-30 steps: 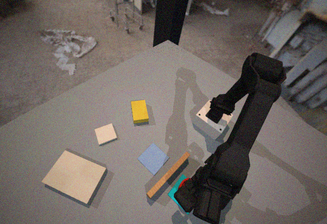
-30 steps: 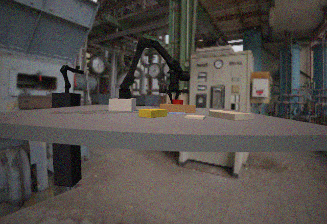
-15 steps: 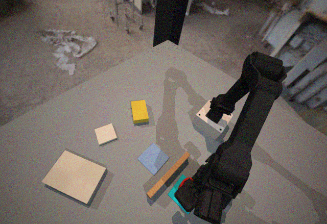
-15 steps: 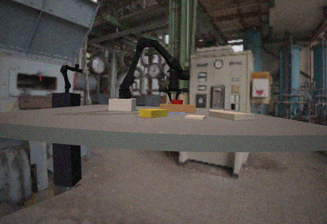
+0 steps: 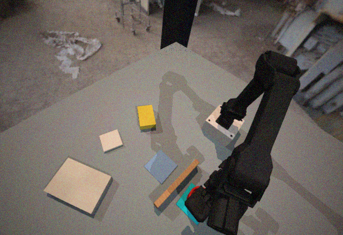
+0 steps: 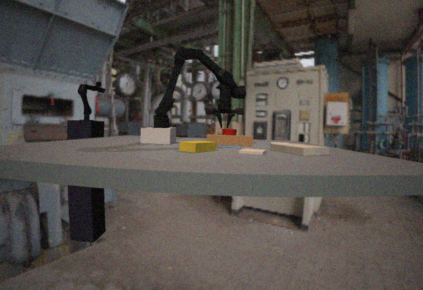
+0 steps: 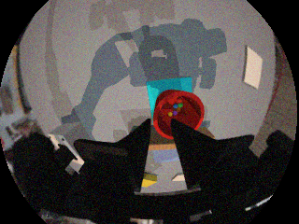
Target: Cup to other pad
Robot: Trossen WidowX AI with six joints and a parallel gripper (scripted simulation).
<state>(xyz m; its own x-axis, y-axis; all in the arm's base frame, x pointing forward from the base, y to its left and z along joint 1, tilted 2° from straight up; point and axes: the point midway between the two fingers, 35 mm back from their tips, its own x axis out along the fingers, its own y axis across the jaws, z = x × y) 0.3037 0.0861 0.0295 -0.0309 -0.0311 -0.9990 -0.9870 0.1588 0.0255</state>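
The red cup lies 4 cm below my gripper tip and 3 cm ahead of it. Also, from my gripper tip: light blue pad: 18 cm to the right, 9 cm below, 2 cm ahead; teal pad: 9 cm below, 3 cm ahead; orange bar: 9 cm to the right, 6 cm below, 2 cm ahead.
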